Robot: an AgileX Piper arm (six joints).
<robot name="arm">
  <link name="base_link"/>
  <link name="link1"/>
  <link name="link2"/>
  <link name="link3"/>
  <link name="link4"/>
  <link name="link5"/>
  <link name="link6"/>
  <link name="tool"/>
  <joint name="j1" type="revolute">
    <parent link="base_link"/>
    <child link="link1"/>
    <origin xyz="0 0 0.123" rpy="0 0 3.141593"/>
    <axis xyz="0 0 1"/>
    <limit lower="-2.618" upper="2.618"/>
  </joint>
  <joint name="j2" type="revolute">
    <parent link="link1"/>
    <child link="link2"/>
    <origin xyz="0 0 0" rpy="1.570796 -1.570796 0"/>
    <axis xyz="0 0 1"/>
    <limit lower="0" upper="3.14"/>
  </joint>
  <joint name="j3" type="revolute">
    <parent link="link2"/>
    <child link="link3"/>
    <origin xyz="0.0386 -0.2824 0" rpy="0 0 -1.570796"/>
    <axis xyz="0 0 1"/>
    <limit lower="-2.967" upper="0"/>
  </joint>
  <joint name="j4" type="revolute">
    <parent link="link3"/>
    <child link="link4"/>
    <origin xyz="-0.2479 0.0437 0" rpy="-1.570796 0 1.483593"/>
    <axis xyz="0 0 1"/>
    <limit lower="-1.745" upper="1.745"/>
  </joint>
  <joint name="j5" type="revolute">
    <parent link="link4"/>
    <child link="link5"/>
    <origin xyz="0 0 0" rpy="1.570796 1.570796 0"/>
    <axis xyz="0 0 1"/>
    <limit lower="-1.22" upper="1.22"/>
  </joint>
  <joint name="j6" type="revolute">
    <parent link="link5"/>
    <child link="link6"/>
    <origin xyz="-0.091 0 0" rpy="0 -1.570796 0"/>
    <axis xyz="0 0 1"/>
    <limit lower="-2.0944" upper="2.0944"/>
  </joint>
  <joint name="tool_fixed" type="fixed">
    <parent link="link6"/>
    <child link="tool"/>
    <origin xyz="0 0 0" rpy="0 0 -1.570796"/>
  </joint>
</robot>
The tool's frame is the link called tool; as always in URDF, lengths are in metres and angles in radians.
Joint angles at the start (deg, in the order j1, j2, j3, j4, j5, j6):
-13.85, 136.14, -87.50, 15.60, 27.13, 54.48
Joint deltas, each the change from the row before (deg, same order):
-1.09, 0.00, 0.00, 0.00, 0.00, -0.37
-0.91, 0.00, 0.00, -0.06, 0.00, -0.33
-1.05, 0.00, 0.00, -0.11, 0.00, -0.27
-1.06, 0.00, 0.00, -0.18, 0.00, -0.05
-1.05, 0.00, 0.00, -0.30, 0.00, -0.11
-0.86, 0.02, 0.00, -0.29, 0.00, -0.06
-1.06, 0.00, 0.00, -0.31, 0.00, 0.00
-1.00, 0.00, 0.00, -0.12, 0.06, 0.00
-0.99, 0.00, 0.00, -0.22, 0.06, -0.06
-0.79, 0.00, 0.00, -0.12, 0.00, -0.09
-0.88, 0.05, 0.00, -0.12, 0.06, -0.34
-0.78, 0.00, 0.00, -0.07, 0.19, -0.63
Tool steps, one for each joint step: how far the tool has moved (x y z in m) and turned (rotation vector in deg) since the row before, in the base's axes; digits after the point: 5 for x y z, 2 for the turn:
-0.00196, -0.00849, 0.00000, -0.13, -0.01, -0.75
-0.00178, -0.00710, -0.00001, -0.16, 0.00, -0.56
-0.00221, -0.00818, -0.00002, -0.17, 0.02, -0.72
-0.00240, -0.00826, -0.00002, -0.14, 0.04, -0.89
-0.00258, -0.00821, -0.00004, -0.25, 0.07, -0.74
-0.00226, -0.00670, -0.00020, -0.21, 0.09, -0.60
-0.00288, -0.00820, -0.00004, -0.21, 0.08, -0.85
-0.00287, -0.00752, -0.00004, -0.05, 0.08, -0.91
-0.00301, -0.00746, -0.00006, -0.14, 0.11, -0.77
-0.00242, -0.00592, -0.00002, -0.11, 0.04, -0.62
-0.00291, -0.00646, -0.00044, -0.15, 0.14, -0.47
-0.00276, -0.00557, -0.00010, -0.16, 0.20, -0.11

